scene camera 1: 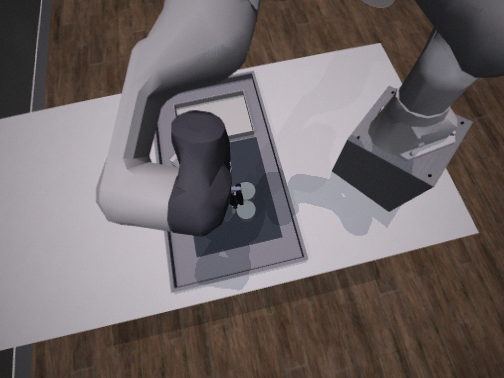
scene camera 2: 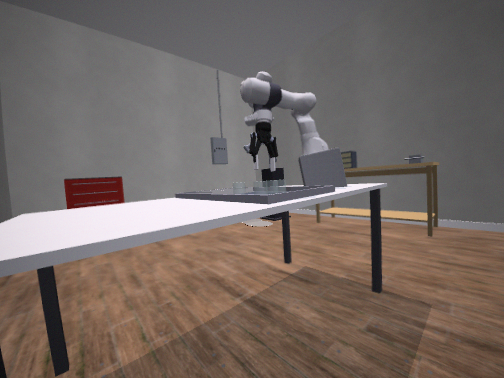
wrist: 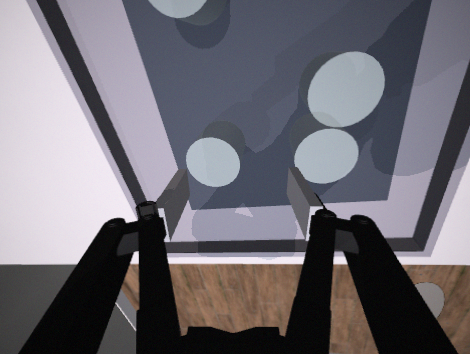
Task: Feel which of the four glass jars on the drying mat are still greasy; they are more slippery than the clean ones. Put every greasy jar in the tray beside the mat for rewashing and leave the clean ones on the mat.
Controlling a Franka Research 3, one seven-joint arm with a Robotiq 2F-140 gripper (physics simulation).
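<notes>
Four pale glass jars stand upright on the dark mat [scene camera 1: 260, 225] [wrist: 250, 55]. In the wrist view one jar [wrist: 213, 162] is just beyond the fingertips, nearer the left finger; a second [wrist: 326, 156] is beyond the right finger, close to a third [wrist: 346, 89]; a fourth [wrist: 177, 5] is cut by the top edge. Scene camera 1 shows two jars [scene camera 1: 245, 190] [scene camera 1: 246, 210] side by side; the arm hides the others. My gripper [scene camera 2: 265, 164] [wrist: 237, 181] points down above the mat, open and empty. The pale tray [scene camera 1: 237, 112] lies beside the mat, partly hidden by the arm.
A grey surround with a raised rim [scene camera 1: 295, 227] [wrist: 444, 150] encloses mat and tray on the white table [scene camera 1: 75, 200] [scene camera 2: 140, 215]. The robot's base block [scene camera 1: 380, 175] [scene camera 2: 322, 169] stands at the table's other end. A red cabinet [scene camera 2: 94, 191] and a wooden bench [scene camera 2: 395, 170] stand farther off.
</notes>
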